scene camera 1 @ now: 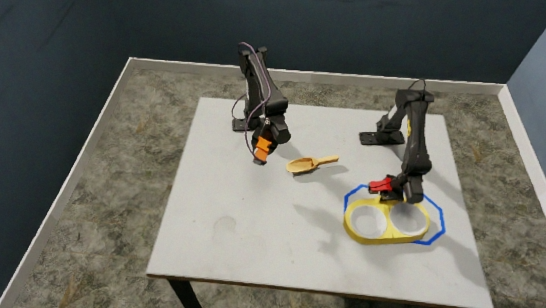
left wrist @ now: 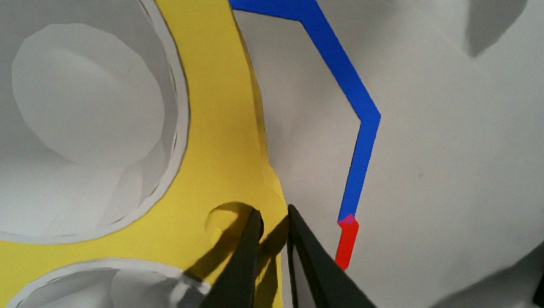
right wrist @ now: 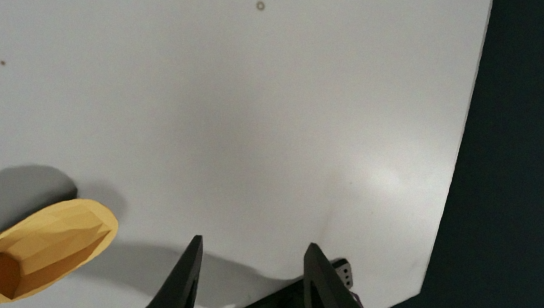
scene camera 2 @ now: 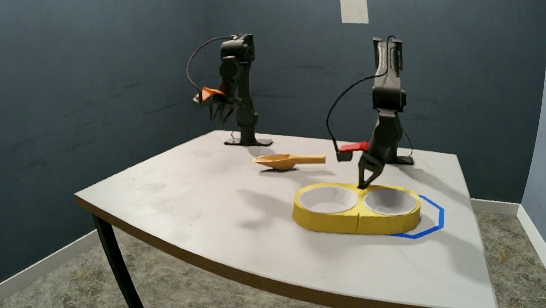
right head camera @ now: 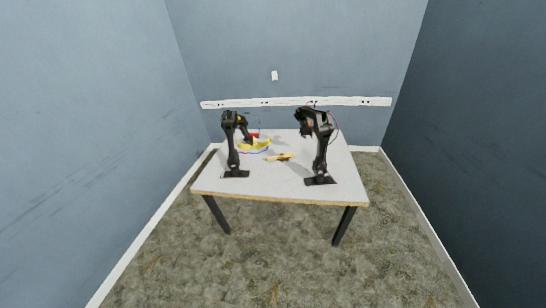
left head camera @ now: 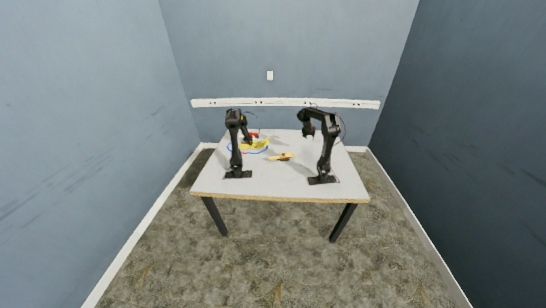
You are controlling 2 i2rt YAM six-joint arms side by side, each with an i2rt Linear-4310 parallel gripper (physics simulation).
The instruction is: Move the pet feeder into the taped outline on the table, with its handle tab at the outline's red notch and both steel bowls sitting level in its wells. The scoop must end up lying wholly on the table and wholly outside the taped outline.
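Places are measured from the left arm's base along level axes (x back, y right, z up), in millimetres.
Pixels of known places: left gripper, fingertip midpoint: (scene camera 1: 380, 198) (left wrist: 273, 210) (scene camera 2: 361, 187) (right head camera: 252, 145) (left head camera: 251, 144); right gripper, fingertip midpoint: (right wrist: 256, 246) (scene camera 2: 216, 123) (right head camera: 309, 138) (left head camera: 310, 139); left arm's base, link origin: (scene camera 1: 381, 138) (scene camera 2: 388, 160) (right head camera: 236, 174) (left head camera: 238, 174); right arm's base, link origin: (scene camera 1: 253, 124) (right wrist: 295, 297) (scene camera 2: 248, 143) (right head camera: 318, 181) (left head camera: 321, 180).
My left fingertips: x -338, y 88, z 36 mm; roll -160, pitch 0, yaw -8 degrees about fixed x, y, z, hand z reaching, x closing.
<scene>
Ahead of a thing's pixels: the offset from my left fingertips to its top centre. "spot": to the spot under its first point.
The yellow feeder @(dx -83, dy -4, dz +10 mm) (scene camera 1: 389, 231) (scene camera 2: 325, 222) (left wrist: 220, 125) lies partly over the blue taped outline (scene camera 1: 442, 220) (scene camera 2: 443, 217) (left wrist: 370, 117), covering its lower-left part in scene camera 1. Whether it touches the table is unclear. Both grey bowls @(dx -102, dy +72, dz +12 mm) (scene camera 1: 367, 222) @(dx -96, dy -80, dz +12 mm) (scene camera 1: 409, 219) sit in its wells and look level. My left gripper (left wrist: 273, 210) (scene camera 2: 361, 187) is shut on the handle tab's rim. The tab stands a little inward of the red notch @(spot: dx +70, dy -70, dz -35 mm) (left wrist: 347, 245). The wooden scoop @(dx +188, dy +249, dz +10 mm) (scene camera 1: 300, 165) (scene camera 2: 282, 161) (right wrist: 60, 235) lies outside the outline. My right gripper (right wrist: 256, 246) is open and empty, above the table.
The scoop lies between the two arms, its handle towards the feeder. The right wrist view shows the table's edge (right wrist: 462, 130) at the right. The left arm's base (scene camera 1: 382, 138) and the right arm's base (scene camera 1: 242, 124) stand along the table's far side in scene camera 1.
</scene>
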